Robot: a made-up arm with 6 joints. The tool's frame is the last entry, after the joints.
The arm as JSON. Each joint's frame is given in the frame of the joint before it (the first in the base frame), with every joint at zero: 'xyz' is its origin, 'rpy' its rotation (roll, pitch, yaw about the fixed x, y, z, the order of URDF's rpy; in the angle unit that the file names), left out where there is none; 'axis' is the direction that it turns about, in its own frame. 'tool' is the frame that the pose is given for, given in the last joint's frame.
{
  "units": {
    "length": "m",
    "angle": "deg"
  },
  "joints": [
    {
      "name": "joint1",
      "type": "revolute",
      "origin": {
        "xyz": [
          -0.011,
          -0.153,
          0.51
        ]
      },
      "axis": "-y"
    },
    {
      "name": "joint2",
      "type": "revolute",
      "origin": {
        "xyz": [
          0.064,
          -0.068,
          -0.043
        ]
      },
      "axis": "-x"
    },
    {
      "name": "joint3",
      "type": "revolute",
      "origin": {
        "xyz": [
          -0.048,
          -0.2,
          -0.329
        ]
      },
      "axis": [
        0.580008,
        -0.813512,
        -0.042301
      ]
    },
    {
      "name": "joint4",
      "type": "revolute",
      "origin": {
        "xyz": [
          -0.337,
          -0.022,
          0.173
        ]
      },
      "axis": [
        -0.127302,
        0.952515,
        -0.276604
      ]
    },
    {
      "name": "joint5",
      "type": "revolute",
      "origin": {
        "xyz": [
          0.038,
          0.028,
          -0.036
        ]
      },
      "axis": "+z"
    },
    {
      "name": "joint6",
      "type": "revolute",
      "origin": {
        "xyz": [
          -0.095,
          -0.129,
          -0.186
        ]
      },
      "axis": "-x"
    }
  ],
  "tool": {
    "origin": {
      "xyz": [
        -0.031,
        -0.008,
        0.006
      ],
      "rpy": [
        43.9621,
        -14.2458,
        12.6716
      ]
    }
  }
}
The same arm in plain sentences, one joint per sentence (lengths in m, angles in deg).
The arm has six revolute joints in a row. What follows holds with every joint at zero, and every direction is one of the base frame's.
The first joint sits 0.011 m along -x and 0.153 m along -y and 0.51 m along +z from the base frame's origin and turns about -y.
The second joint sits 0.064 m along +x and 0.068 m along -y and 0.043 m along -z from the first joint and turns about -x.
The third joint sits 0.048 m along -x and 0.2 m along -y and 0.329 m along -z from the second joint and turns about the direction (0.580008, -0.813512, -0.042301).
The fourth joint sits 0.337 m along -x and 0.022 m along -y and 0.173 m along +z from the third joint and turns about the direction (-0.127302, 0.952515, -0.276604).
The fifth joint sits 0.038 m along +x and 0.028 m along +y and 0.036 m along -z from the fourth joint and turns about +z.
The sixth joint sits 0.095 m along -x and 0.129 m along -y and 0.186 m along -z from the fifth joint and turns about -x.
The tool frame, which is the frame that the pose is given for, sits 0.031 m along -x and 0.008 m along -y and 0.006 m along +z from the sixth joint; its axes are the base frame's turned by roll 43.96, pitch -14.25 and yaw 12.67 deg (as in URDF: about the fixed x, then y, then z).

